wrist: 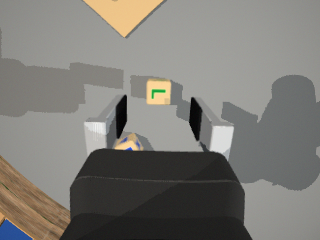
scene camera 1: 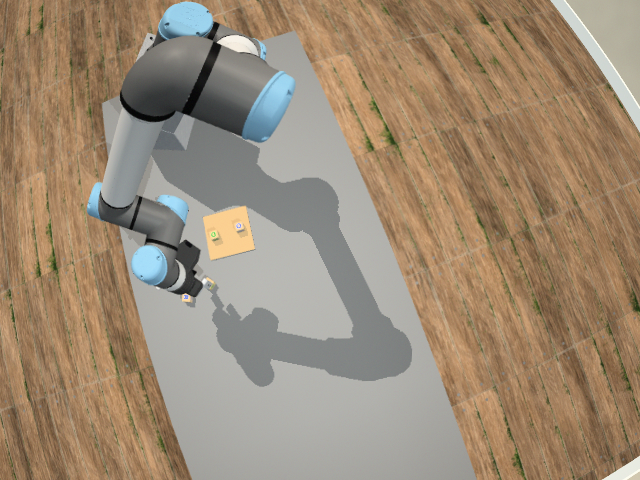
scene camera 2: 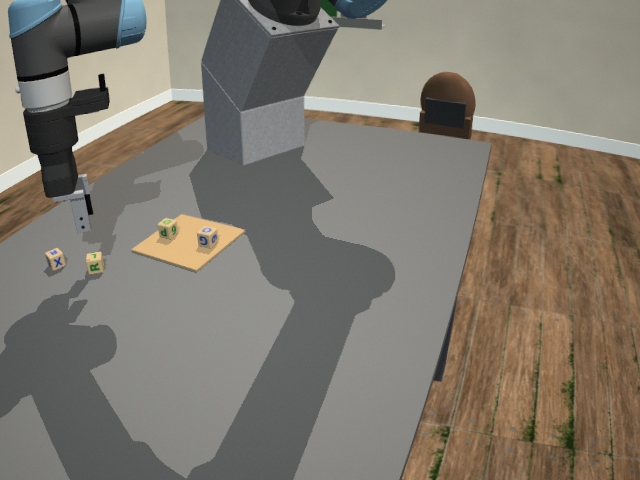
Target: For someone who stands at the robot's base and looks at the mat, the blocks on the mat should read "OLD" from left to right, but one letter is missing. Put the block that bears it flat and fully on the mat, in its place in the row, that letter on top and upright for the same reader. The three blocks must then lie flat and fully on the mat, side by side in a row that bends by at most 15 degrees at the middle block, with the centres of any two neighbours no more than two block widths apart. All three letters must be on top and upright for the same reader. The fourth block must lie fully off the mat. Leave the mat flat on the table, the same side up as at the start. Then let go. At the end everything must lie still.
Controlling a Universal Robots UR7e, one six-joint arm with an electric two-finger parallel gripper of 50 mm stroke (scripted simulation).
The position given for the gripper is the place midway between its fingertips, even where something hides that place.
In view: the gripper (scene camera 2: 85,222) and a tan mat (scene camera 2: 182,250).
The tan mat is seen too in scene camera 1 (scene camera 1: 230,243). The gripper is seen too in the wrist view (wrist: 158,109).
